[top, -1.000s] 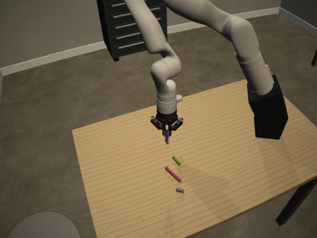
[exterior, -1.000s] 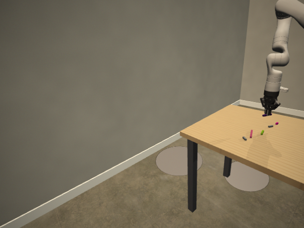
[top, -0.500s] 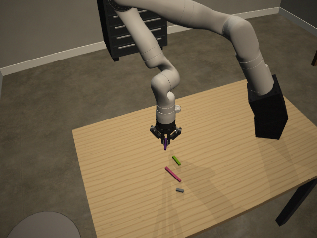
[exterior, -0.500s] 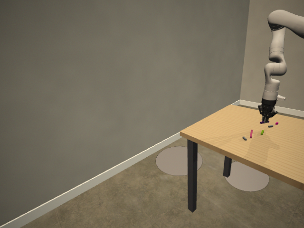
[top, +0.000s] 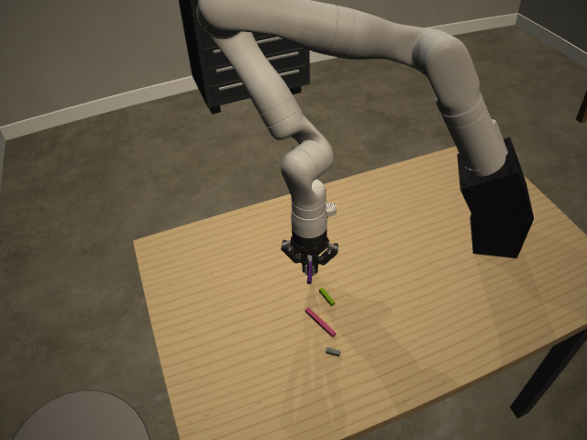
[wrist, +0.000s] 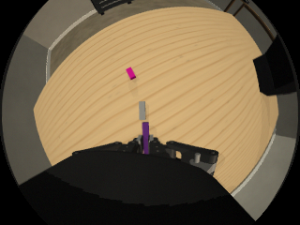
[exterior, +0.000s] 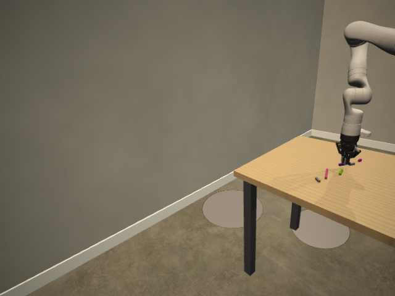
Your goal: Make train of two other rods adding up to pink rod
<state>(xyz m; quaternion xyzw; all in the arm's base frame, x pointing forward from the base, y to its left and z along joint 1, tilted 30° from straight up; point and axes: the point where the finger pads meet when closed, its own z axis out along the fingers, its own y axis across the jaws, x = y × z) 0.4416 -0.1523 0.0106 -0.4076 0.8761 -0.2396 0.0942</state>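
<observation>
Now: hand 2 cm above the purple rod. The rest, counted from my hand: magenta rod (10 cm to the right, 6 cm behind, 3 cm below); lime rod (7 cm to the left, 3 cm below, 1 cm ahead); pink rod (12 cm to the left, 6 cm ahead, 3 cm below).
</observation>
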